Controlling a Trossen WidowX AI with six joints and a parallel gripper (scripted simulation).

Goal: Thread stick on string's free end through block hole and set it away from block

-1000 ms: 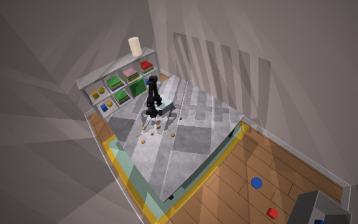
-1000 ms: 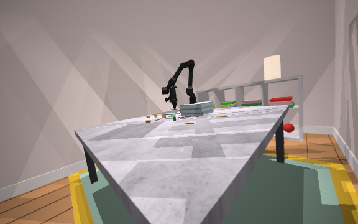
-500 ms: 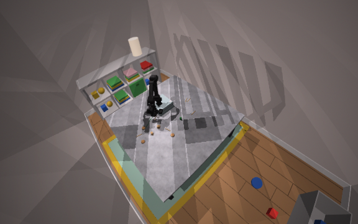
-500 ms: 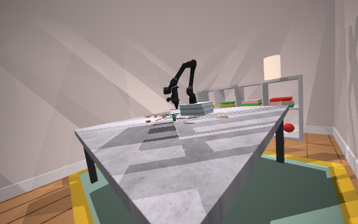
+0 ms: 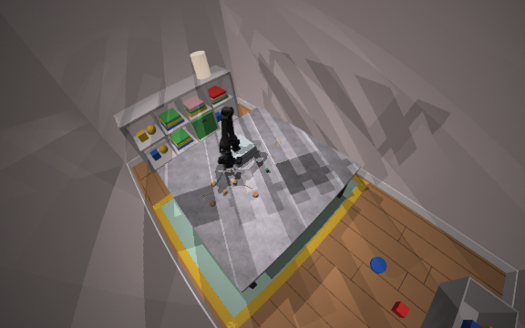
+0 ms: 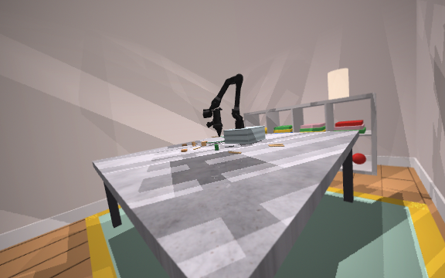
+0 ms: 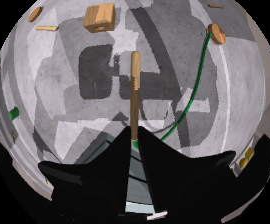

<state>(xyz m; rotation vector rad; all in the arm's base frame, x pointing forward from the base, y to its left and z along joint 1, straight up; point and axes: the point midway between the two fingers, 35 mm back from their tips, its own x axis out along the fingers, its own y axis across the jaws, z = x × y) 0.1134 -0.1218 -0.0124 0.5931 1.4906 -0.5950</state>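
Now: gripper tip 12 cm short of the wooden block, 6 cm to the left of it and 4 cm above it. From my gripper tip the other things lie so: green piece: 21 cm to the left, 20 cm ahead, 4 cm below.
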